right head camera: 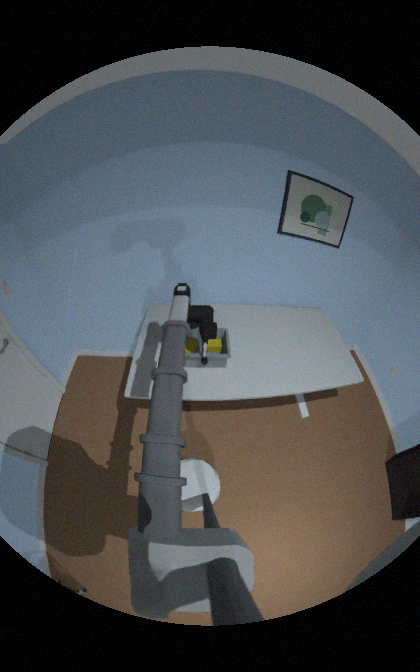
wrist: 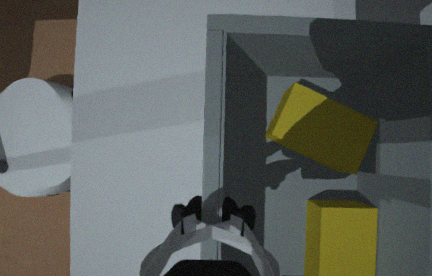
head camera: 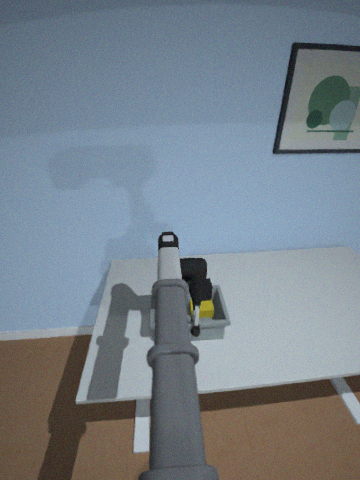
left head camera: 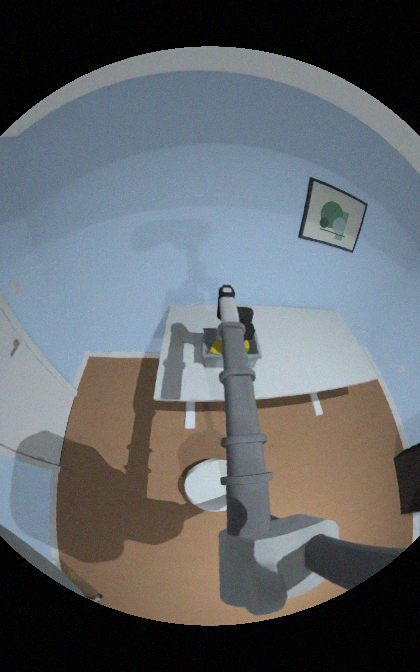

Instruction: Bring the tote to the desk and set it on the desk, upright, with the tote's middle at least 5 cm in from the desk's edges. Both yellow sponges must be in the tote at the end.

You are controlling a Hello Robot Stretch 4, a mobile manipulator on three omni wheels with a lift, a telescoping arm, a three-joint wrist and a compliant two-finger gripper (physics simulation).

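Places are measured from the robot's base along level axes (x down, y right, z back), in millimetres.
Pixels of known places: gripper, fingertip midpoint: (wrist: 210,211) (head camera: 194,331).
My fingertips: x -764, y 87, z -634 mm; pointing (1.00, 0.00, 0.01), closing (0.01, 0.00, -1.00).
Note:
Behind a point stands the place of what it marks.
The grey tote (head camera: 212,332) @[y 157, x -741, z -641 mm] (left head camera: 214,361) (right head camera: 217,361) (wrist: 213,100) @[y -11, x -814, z -635 mm] is upright at the left part of the white desk (head camera: 290,320) @[y 519, x -693, z -705 mm] (left head camera: 310,360) (right head camera: 280,350) (wrist: 135,50) @[y -97, x -693, z -532 mm], inside its edges. It looks level and low on the top; a small gap under it cannot be ruled out. My gripper (head camera: 195,330) @[y 87, x -764, z -634 mm] (right head camera: 204,359) (wrist: 210,211) @[y 87, x -764, z -634 mm] is shut on the tote's front rim; the arm hides it in the left head view. One yellow sponge (right head camera: 191,345) (wrist: 325,130) @[y 5, x -741, z -753 mm] lies turned at an angle inside the tote. The other yellow sponge (head camera: 204,308) @[y 144, x -741, z -761 mm] (right head camera: 214,345) (wrist: 347,240) @[y 120, x -741, z -778 mm] lies inside, to its right in the head views.
A round white stool (left head camera: 205,485) (right head camera: 200,482) (wrist: 32,135) @[y -8, x -187, z -25 mm] stands on the floor before the desk. The wall is right behind the desk, with a framed picture (head camera: 325,100) @[y 752, x -1514, z -1259 mm] at the right. A dark object (left head camera: 410,480) (right head camera: 405,485) stands at the far right.

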